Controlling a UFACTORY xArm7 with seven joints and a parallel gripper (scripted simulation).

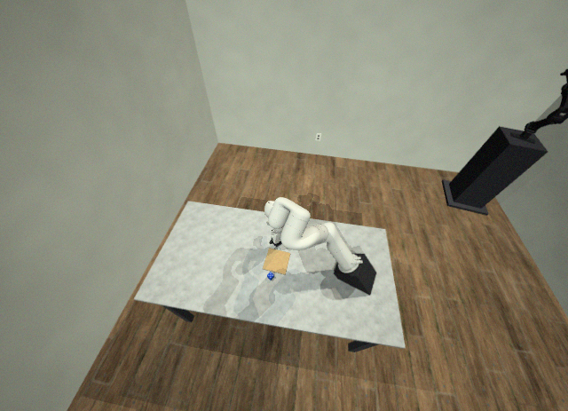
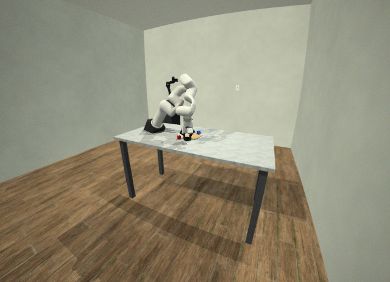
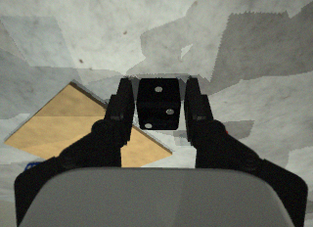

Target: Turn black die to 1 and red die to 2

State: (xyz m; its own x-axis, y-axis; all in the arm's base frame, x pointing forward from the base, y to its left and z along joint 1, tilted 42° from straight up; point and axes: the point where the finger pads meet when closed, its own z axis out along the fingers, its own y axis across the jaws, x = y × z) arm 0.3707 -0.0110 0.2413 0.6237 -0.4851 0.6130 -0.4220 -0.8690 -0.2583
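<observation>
Now: hand 1 cm above the black die. From my hand the other things lie so: blue die 22 cm to the left, 3 cm behind, 1 cm below; red die 9 cm behind, 1 cm to the right, 1 cm below; tan mat 12 cm to the left, 3 cm behind, 2 cm below.
</observation>
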